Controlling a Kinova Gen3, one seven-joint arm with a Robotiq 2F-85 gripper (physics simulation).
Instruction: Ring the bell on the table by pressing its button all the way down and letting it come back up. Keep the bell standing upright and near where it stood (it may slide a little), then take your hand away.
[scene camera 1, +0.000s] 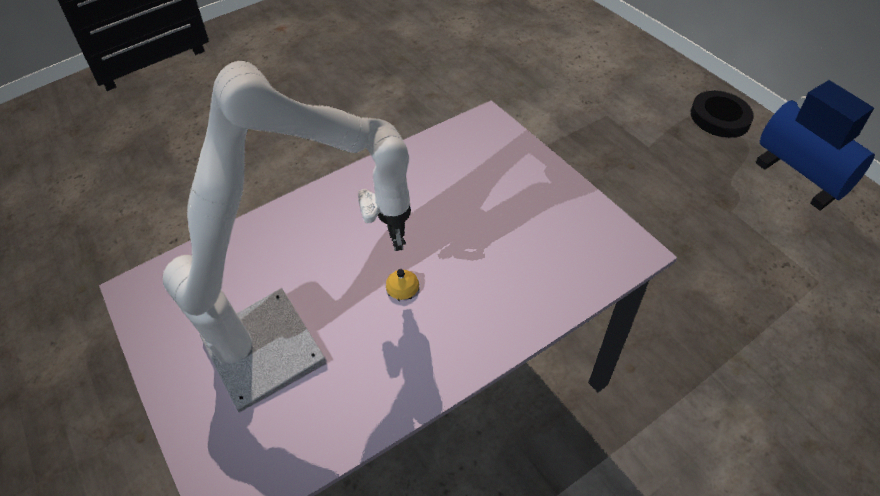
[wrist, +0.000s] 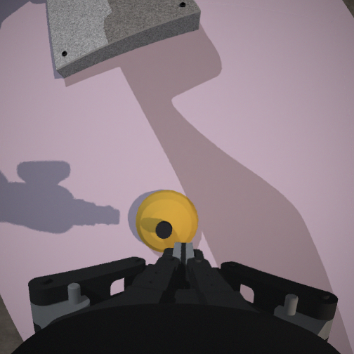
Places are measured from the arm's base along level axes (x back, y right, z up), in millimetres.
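Pixels of known places: gripper, fingertip midpoint: (scene camera 1: 398, 248); arm's base, link origin: (scene camera 1: 233, 345).
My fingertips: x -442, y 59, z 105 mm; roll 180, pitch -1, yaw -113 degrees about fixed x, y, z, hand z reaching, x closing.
Ahead of a thing's pixels: the offset from my fingertips to its top centre. Level surfaces: height alone.
A yellow dome-shaped bell {dx +11, dy +17, dz -66 mm} (scene camera 1: 402, 287) (wrist: 175, 207) stands upright on the pink table {dz -132 mm} (scene camera 1: 542, 295) (wrist: 90, 130). Its black button {dx +11, dy +17, dz -66 mm} (scene camera 1: 400, 272) (wrist: 163, 230) sticks up at the top of the dome. My gripper (scene camera 1: 399, 247) (wrist: 182, 254) is shut with nothing between its fingers. It points down and hangs above the bell, apart from it. In the wrist view the fingertips overlap the lower edge of the bell, to the right of the button and a little below it. The exact height of the fingertips above the button cannot be told.
The arm's grey speckled base plate (scene camera 1: 283, 369) (wrist: 80, 30) is fixed to the table left of the bell in the scene view. On the floor are a black drawer cabinet (scene camera 1: 138, 36), a black tire (scene camera 1: 702, 117) and a blue machine (scene camera 1: 807, 150), all away from the table.
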